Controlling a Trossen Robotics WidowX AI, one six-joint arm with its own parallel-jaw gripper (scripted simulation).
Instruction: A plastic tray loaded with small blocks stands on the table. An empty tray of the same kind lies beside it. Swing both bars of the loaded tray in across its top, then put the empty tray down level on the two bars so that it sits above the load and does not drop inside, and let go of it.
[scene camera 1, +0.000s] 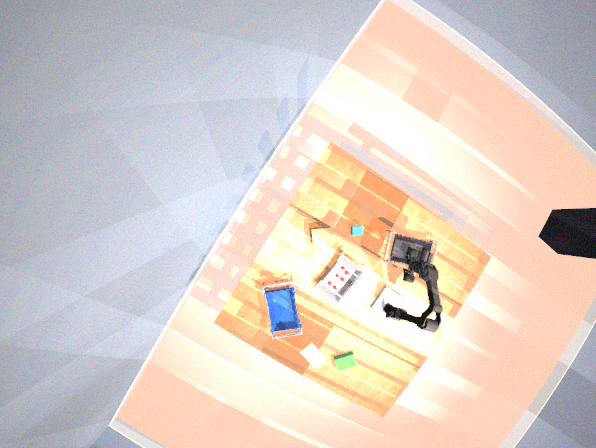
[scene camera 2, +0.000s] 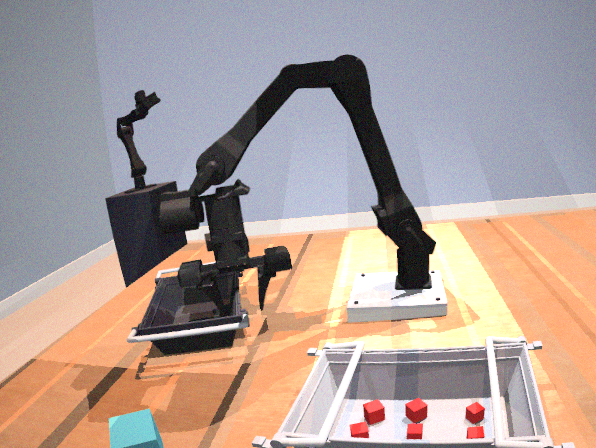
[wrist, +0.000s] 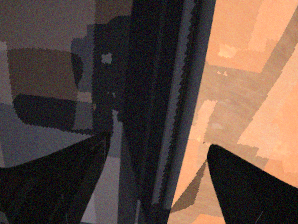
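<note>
Dark tray (wrist: 137, 77), (scene camera 1: 401, 247), (scene camera 2: 172, 308). Wire bar (scene camera 2: 358, 345). My gripper (wrist: 159, 145), (scene camera 2: 243, 312).
</note>
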